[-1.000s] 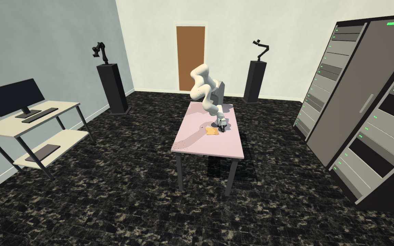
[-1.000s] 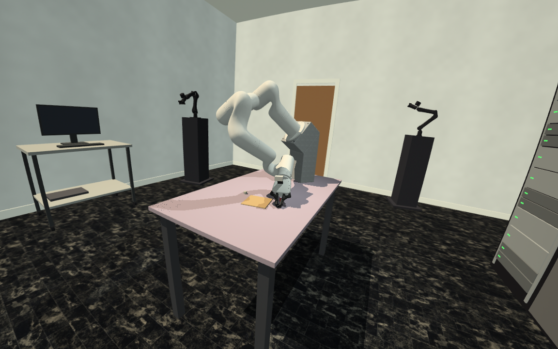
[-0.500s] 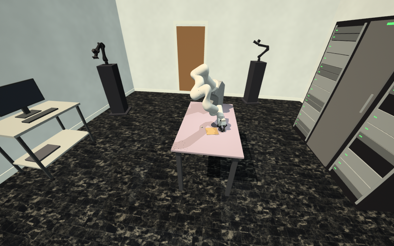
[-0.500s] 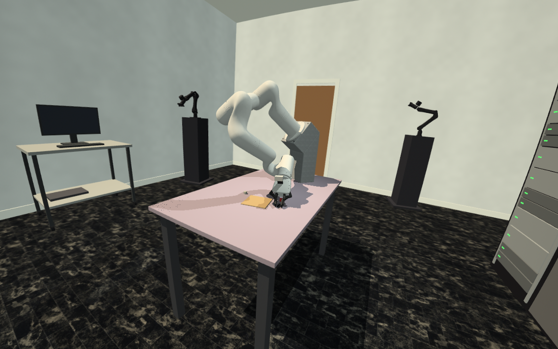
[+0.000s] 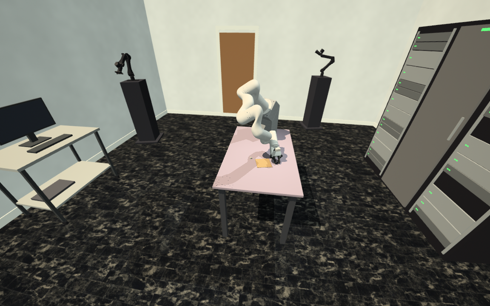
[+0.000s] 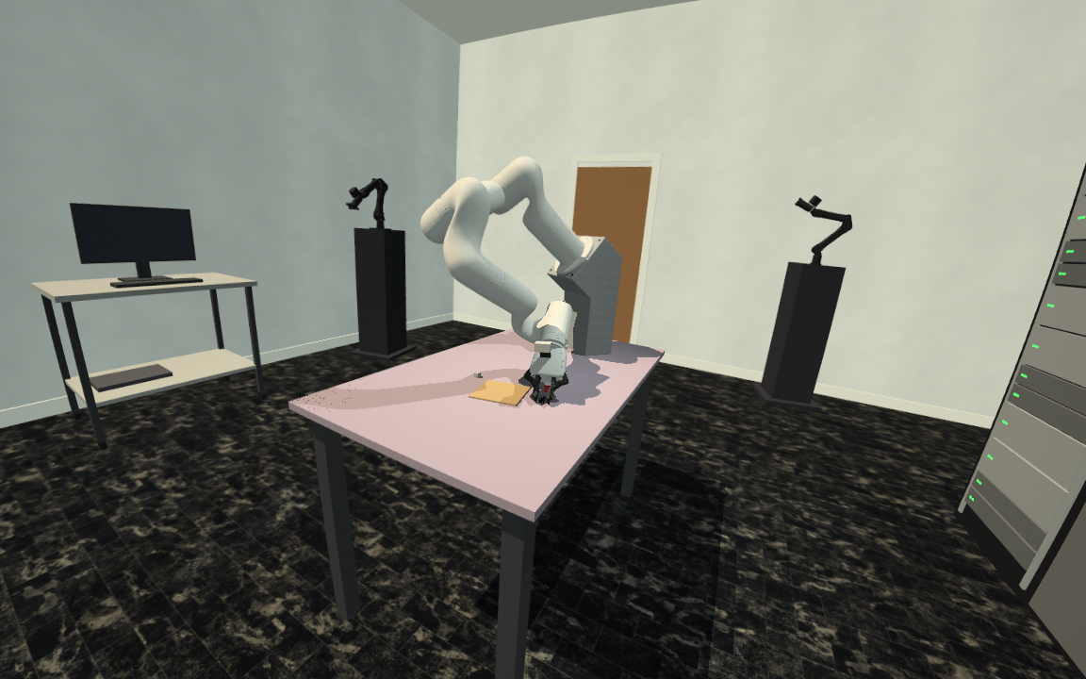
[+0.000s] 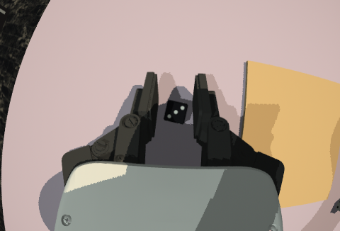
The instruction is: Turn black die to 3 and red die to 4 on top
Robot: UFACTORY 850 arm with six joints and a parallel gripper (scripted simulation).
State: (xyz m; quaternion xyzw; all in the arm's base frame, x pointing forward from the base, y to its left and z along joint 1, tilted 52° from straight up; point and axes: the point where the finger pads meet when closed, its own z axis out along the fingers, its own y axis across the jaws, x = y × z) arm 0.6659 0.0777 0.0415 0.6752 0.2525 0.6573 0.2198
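The black die is 2 cm below my hand. From my hand the other things lie so: mat (13 cm to the right, 2 cm below, 2 cm behind); then red die (9 cm behind, 2 cm below, 1 cm to the right); then white die (24 cm to the right, 11 cm behind, 2 cm below).
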